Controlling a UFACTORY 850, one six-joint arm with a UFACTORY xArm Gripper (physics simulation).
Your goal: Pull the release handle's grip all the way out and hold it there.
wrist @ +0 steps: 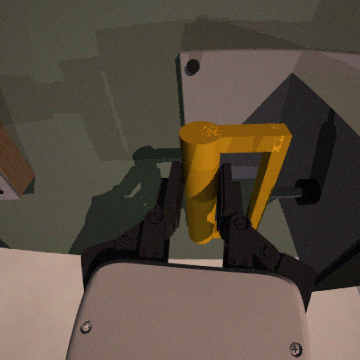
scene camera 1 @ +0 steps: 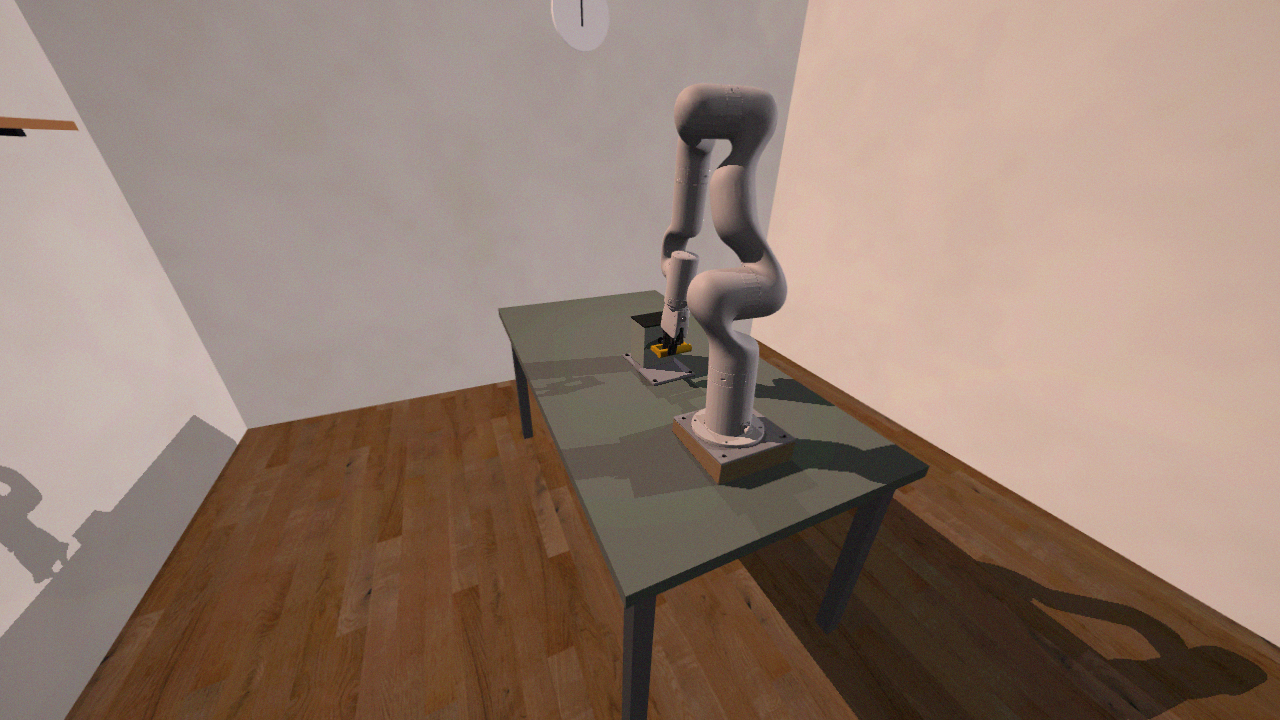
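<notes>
The release handle's yellow grip point(scene camera 1: 683, 347) point(wrist: 201, 145) is a loop with a thick round bar on one side. My gripper point(scene camera 1: 671, 346) point(wrist: 200, 174) is shut on that round bar, with one dark finger outside the loop and the other inside its opening. A short grey rod point(wrist: 286, 193) shows between the loop's far side and a black collar point(wrist: 308, 192) on the dark housing point(scene camera 1: 637, 342) point(wrist: 325, 232), so the grip stands out from the housing. The frames do not show whether this is its full travel. The lower end of the loop is partly hidden by a finger.
The housing stands on a light grey base plate point(scene camera 1: 654, 375) point(wrist: 225, 85) with dark bolts, on the green table point(scene camera 1: 617, 528). The robot's own wooden mounting block point(scene camera 1: 747, 461) point(wrist: 14, 167) is on the near part of the table and shows at the wrist view's left edge.
</notes>
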